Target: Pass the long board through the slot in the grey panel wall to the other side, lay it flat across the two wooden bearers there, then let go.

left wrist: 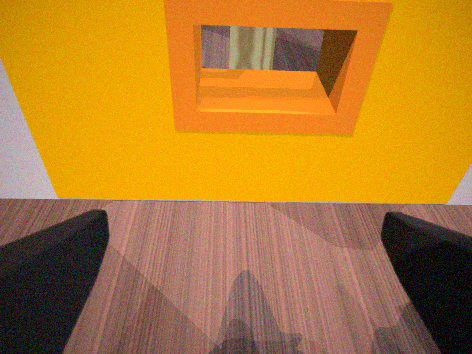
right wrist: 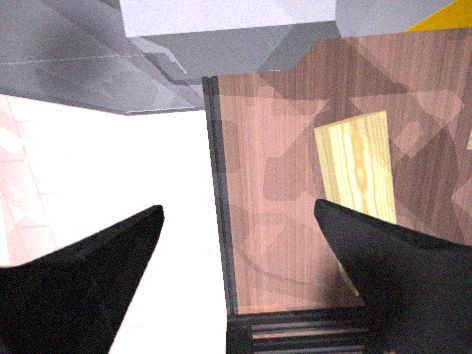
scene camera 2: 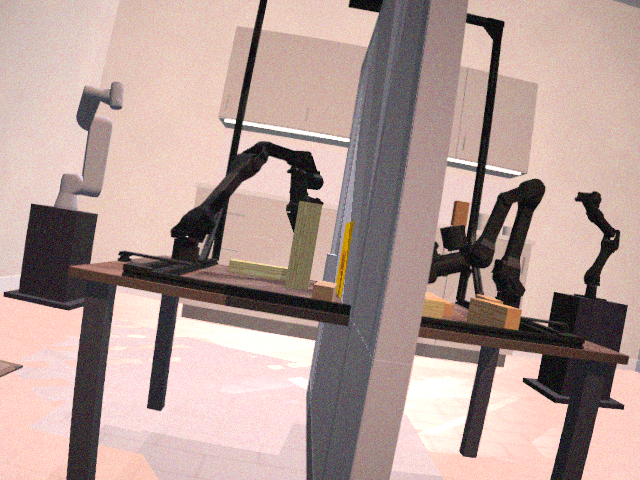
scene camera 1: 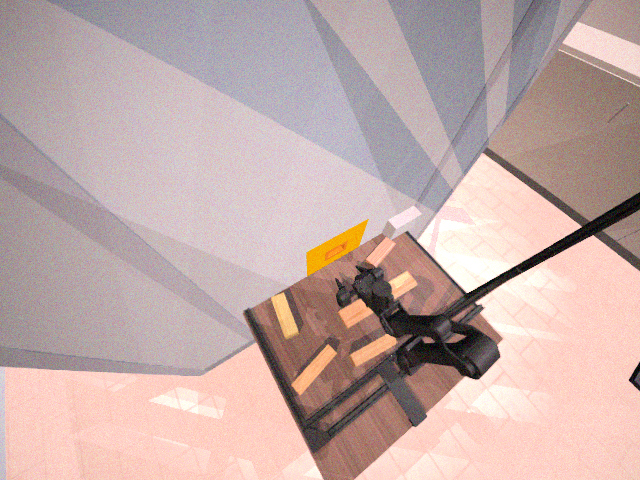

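Where they show: left gripper, between the fingertips: [left wrist: 248, 224] [scene camera 1: 345, 272]; right gripper, between the fingertips: [right wrist: 240, 208]; left arm's base, origin of its link: [scene camera 1: 405, 360]; right arm's base, origin of its link: [scene camera 2: 183, 261].
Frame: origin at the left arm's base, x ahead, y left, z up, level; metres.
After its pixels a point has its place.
The grey wall [scene camera 1: 196, 170] @(x 0.433, y 0.292, z 0.609 m) [scene camera 2: 398, 206] @(x 0.484, y 0.754, z 0.179 m) splits the table; its orange-rimmed slot [left wrist: 270, 123] @(x 0.431, y -0.014, z 0.043 m) sits in a yellow plate [scene camera 1: 316, 259] @(x 0.432, y 0.076, z 0.091 m) [scene camera 2: 343, 263] [left wrist: 250, 165] @(x 0.431, y -0.005, z 0.012 m). On the right arm's side, one board [scene camera 2: 305, 245] @(x 0.592, y 0.006, z 0.100 m) stands upright and a pale board [scene camera 2: 253, 268] @(x 0.734, y -0.145, z 0.004 m) [right wrist: 357, 165] @(x 0.630, y -0.205, z 0.019 m) lies flat. Which is the long board is unclear. Pale wood shows through the slot. My left gripper [scene camera 1: 349, 273] @(x 0.345, y 0.003, z 0.058 m) [left wrist: 248, 224] @(x 0.345, y 0.003, z 0.058 m) is open and empty, facing the plate. My right gripper [right wrist: 240, 208] @(x 0.627, y -0.345, z 0.128 m) is open and empty beside the pale board; the upright board partly hides it in scene camera 2.
Several wooden pieces, including ones [scene camera 1: 284, 315] @(x 0.334, y 0.265, z 0.031 m) [scene camera 1: 314, 369] @(x 0.140, y 0.266, z 0.044 m) [scene camera 1: 373, 350] @(x 0.084, y 0.080, z 0.044 m) [scene camera 1: 355, 312] @(x 0.214, y 0.048, z 0.014 m) [scene camera 1: 404, 284] @(x 0.198, y -0.173, z 0.014 m), are on the left arm's side; I cannot tell which are the bearers. A white block [scene camera 1: 402, 221] @(x 0.397, y -0.317, z 0.080 m) [right wrist: 230, 17] @(x 0.506, y -0.342, z 0.081 m) juts from the wall. A small block [scene camera 2: 323, 290] @(x 0.538, y 0.303, z 0.015 m) sits by the plate.
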